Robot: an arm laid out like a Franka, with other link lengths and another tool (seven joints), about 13 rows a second.
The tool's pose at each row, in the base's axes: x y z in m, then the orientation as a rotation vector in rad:
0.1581 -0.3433 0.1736 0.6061 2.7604 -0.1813
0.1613 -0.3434 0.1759 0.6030 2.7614 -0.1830
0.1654 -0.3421 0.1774 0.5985 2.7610 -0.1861
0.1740 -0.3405 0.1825 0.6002 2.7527 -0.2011
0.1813 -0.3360 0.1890 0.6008 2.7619 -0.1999
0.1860 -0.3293 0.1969 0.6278 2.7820 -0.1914
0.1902 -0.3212 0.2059 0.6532 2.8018 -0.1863
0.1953 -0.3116 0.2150 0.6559 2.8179 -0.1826
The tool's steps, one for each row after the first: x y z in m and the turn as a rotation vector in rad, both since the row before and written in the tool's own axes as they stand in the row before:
-0.0035 0.0011 -0.0013 0.0008 0.0001 -0.0024
-0.0035 0.0028 -0.0006 0.0014 -0.0017 -0.0032
-0.0085 0.0048 -0.0028 0.0094 -0.0088 0.0011
-0.0067 0.0067 -0.0050 0.0005 0.0090 -0.0014
-0.0041 0.0075 -0.0075 0.0009 0.0263 0.0144
-0.0031 0.0085 -0.0091 0.0031 0.0255 0.0129
-0.0029 0.0102 -0.0093 0.0004 0.0163 -0.0013

